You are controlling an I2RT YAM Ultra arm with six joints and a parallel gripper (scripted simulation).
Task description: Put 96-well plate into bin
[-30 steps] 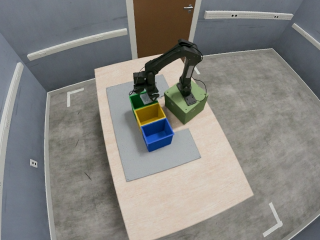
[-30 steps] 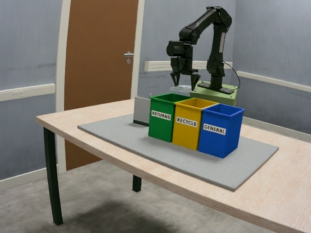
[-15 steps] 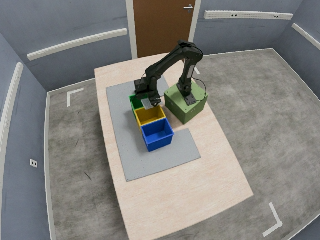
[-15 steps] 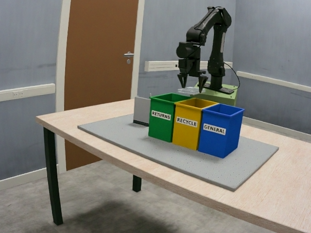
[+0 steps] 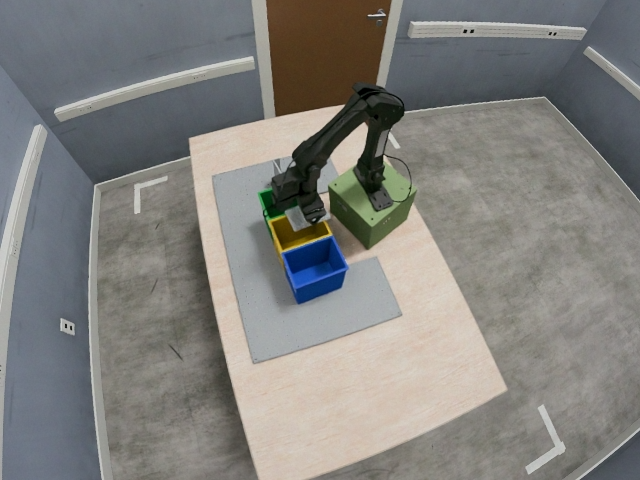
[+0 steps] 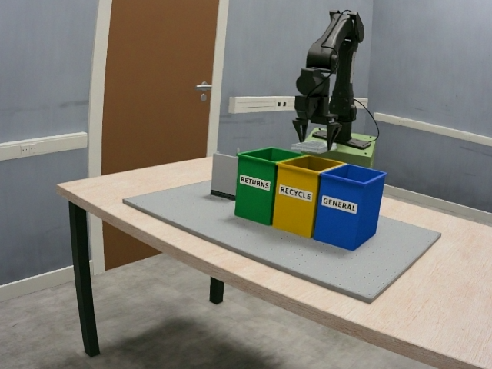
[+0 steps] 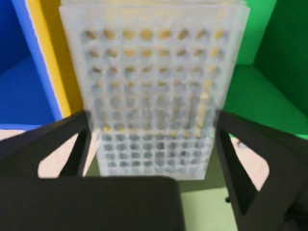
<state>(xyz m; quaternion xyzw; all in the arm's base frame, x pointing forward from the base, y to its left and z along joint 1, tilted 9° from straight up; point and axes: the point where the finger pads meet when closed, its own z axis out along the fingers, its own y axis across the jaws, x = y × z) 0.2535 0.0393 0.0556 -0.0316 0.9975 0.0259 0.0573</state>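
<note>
Right now my hand is 30 mm short of the blue general bin, 150 mm to the right of it and 140 mm above it. Round my hand: clear 96-well plate (10 mm below); yellow recycle bin (40 mm ahead, 20 mm to the left, 140 mm below); green returns bin (40 mm ahead, 110 mm to the right, 140 mm below).
</note>
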